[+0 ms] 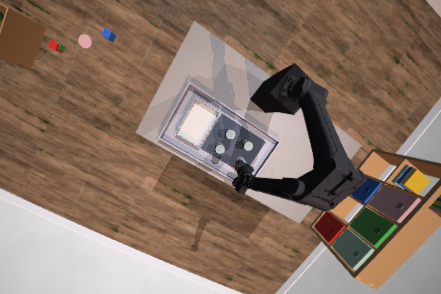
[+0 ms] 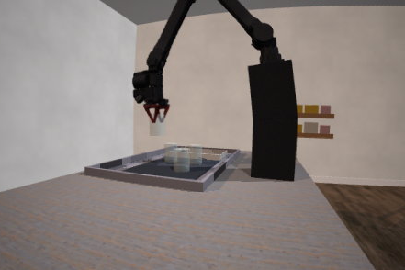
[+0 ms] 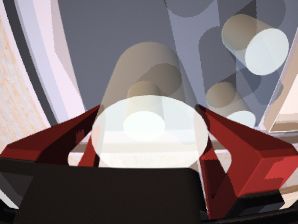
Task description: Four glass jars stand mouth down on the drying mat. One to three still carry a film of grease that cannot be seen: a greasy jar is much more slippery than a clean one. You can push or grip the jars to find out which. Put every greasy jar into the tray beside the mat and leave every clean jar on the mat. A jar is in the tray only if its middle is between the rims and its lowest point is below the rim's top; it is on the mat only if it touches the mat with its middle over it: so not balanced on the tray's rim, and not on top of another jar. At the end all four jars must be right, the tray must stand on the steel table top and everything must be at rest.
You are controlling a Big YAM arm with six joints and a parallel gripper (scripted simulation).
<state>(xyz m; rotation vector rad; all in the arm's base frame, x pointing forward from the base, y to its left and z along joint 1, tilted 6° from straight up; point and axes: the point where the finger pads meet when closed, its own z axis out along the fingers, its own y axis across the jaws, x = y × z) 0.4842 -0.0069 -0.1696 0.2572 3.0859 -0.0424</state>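
Right now my hand is 370 mm to the left of the pale tray, 190 mm above it and 120 mm past it. From my hand the other things lie so: dark drying mat: 200 mm below, 70 mm behind, 60 mm to the right.
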